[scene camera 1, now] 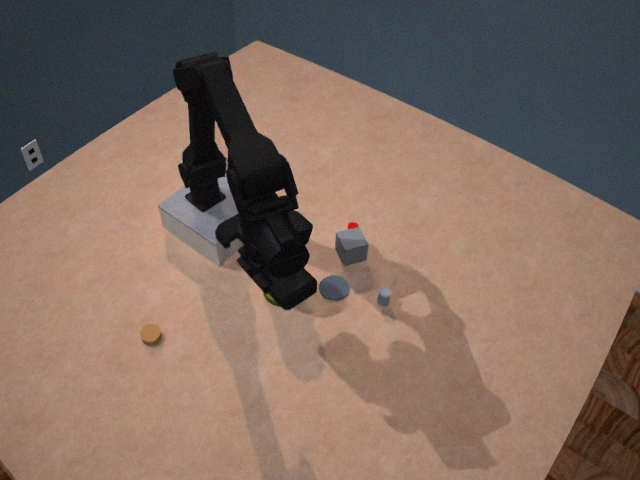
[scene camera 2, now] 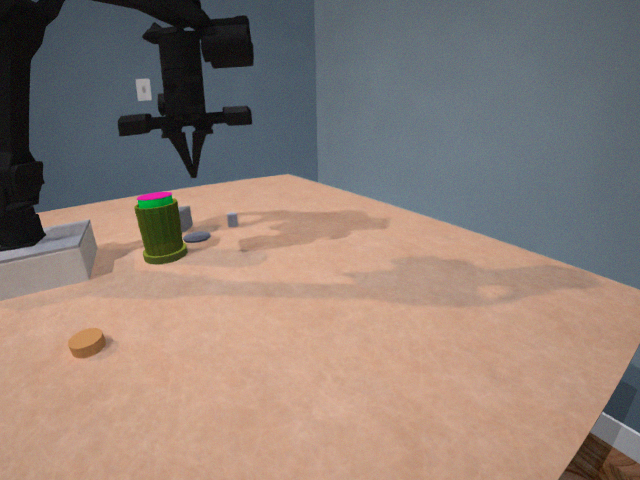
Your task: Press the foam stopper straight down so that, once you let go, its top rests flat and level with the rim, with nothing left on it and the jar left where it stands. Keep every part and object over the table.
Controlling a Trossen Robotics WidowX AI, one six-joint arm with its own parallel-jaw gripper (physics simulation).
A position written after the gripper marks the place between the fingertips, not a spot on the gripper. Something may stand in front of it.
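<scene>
The gripper (scene camera 2: 194, 177) is visible, and it appears again at (scene camera 1: 267, 291). The scene also has an olive-green jar (scene camera 2: 160, 228), a grey cube (scene camera 1: 351, 245) and an orange disc (scene camera 2: 86, 343).
</scene>
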